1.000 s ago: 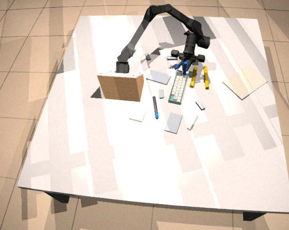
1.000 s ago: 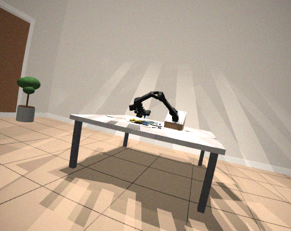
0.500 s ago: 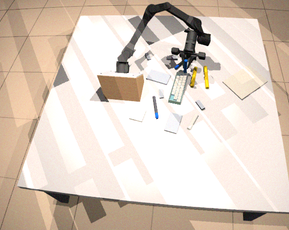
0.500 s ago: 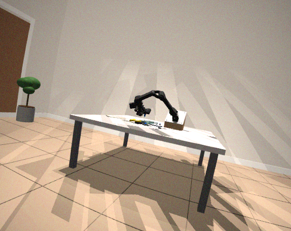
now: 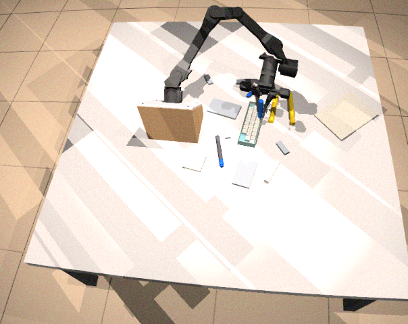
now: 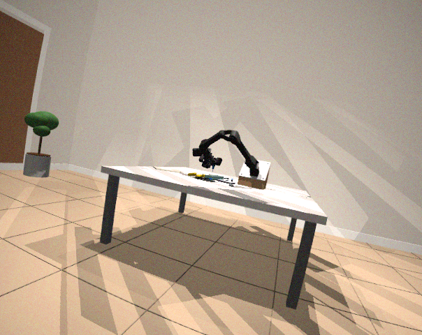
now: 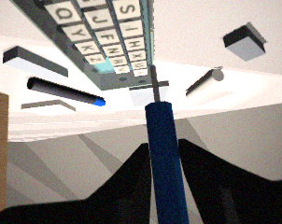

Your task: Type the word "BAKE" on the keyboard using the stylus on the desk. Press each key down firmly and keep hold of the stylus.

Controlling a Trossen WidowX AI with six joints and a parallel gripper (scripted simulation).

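Right now my gripper tip is 12 cm past the grey block, 3 cm to the left of it and 10 cm above it. The rest, counted from my gripper tip: cream pad: 23 cm behind, 18 cm to the right, 10 cm below; blue stylus: 1 cm below; white cylinder: 6 cm ahead, 20 cm to the right, 9 cm below.
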